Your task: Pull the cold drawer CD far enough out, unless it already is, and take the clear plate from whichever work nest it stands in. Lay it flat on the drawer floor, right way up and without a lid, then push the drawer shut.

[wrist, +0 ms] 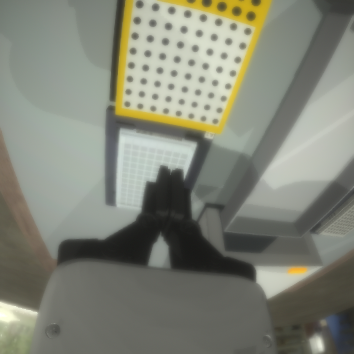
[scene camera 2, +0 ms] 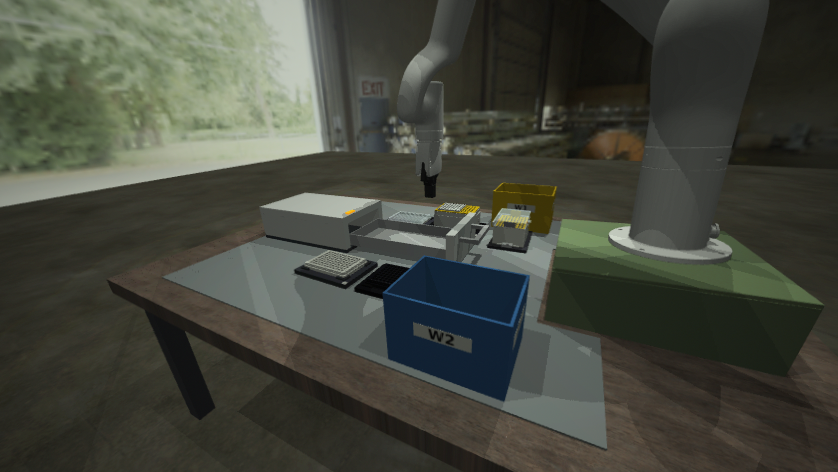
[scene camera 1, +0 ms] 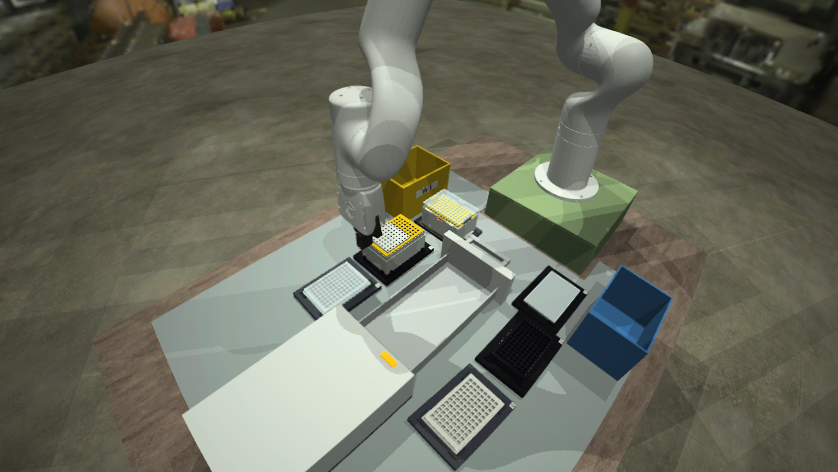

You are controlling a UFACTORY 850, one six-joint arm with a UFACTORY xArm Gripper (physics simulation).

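Note:
The clear plate (scene camera 1: 337, 286) (scene camera 2: 409, 218) (wrist: 135, 160), pale with a grid of wells, lies flat in a dark work nest (scene camera 1: 369, 294) (wrist: 111, 165) beside the drawer. The cold drawer (scene camera 1: 433, 304) (scene camera 2: 404, 239) (wrist: 295, 145) stands pulled far out of its white housing (scene camera 1: 299, 392) (scene camera 2: 316, 216); its floor shows bare. My gripper (scene camera 1: 364, 239) (scene camera 2: 429, 195) (wrist: 166, 180) is shut and empty. It hangs above the nest area, and in the wrist view its fingertips overlap the plate. Its exact height over the plate is hard to tell.
A yellow-topped tip rack (scene camera 1: 395, 237) (scene camera 2: 457, 209) (wrist: 185, 65) stands tall right beside the plate's nest. A lidded tip box (scene camera 1: 451, 212) (scene camera 2: 511, 228) and yellow bin W1 (scene camera 1: 413, 187) (scene camera 2: 524, 208) stand behind. Across the drawer are a white plate (scene camera 1: 463, 412), a black plate (scene camera 1: 524, 345) and blue bin W2 (scene camera 1: 615, 334) (scene camera 2: 451, 334).

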